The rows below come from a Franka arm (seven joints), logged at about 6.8 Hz.
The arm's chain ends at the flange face. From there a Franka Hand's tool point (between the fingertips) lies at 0.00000 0.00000 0.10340 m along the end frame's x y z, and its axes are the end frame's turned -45 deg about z.
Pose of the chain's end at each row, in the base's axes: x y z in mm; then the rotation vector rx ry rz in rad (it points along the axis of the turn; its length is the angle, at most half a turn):
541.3 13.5 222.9 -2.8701 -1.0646 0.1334
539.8 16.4 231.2 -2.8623 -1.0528 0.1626
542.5 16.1 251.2 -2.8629 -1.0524 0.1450
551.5 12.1 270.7 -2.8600 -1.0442 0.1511
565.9 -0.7 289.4 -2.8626 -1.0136 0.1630
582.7 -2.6 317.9 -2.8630 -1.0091 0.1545
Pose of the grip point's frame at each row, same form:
530.1 17.9 120.2 -2.2255 -2.0646 0.0771
526.4 21.1 128.8 -2.2185 -2.0468 0.0980
530.2 21.2 148.7 -2.2222 -2.0494 0.0818
538.6 17.6 168.3 -2.2219 -2.0401 0.0844
552.0 5.4 187.1 -2.2342 -2.0116 0.0912
569.3 3.8 215.6 -2.2378 -2.0090 0.0826

